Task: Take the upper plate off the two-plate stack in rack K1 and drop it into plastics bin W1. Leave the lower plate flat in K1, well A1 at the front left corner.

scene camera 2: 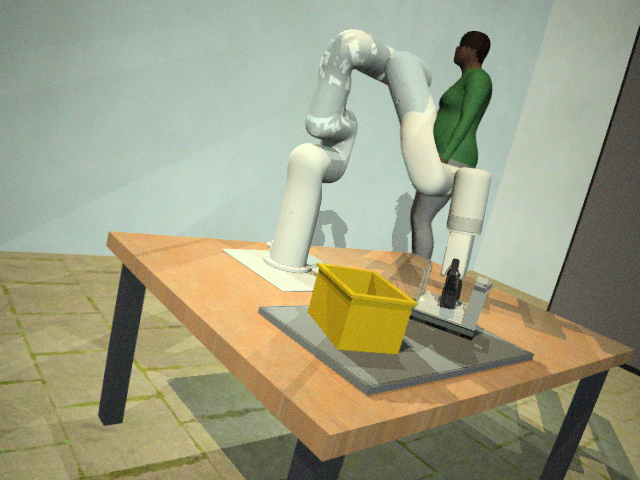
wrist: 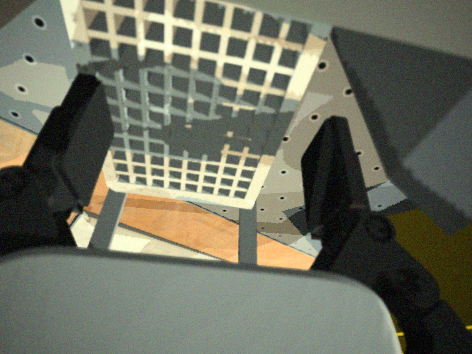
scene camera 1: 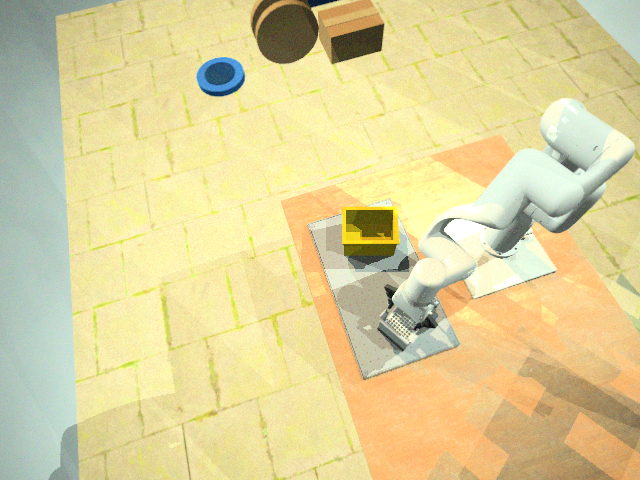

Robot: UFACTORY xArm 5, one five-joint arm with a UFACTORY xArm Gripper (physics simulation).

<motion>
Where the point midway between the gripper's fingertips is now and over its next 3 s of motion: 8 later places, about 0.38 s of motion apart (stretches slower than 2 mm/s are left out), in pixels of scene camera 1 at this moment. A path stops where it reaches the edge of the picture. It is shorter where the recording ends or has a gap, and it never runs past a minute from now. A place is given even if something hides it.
My gripper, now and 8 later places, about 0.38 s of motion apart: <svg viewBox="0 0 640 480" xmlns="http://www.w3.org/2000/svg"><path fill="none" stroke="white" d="M404 315L404 315L406 317L406 317L406 317L405 318L405 317L391 305L387 304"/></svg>
</motion>
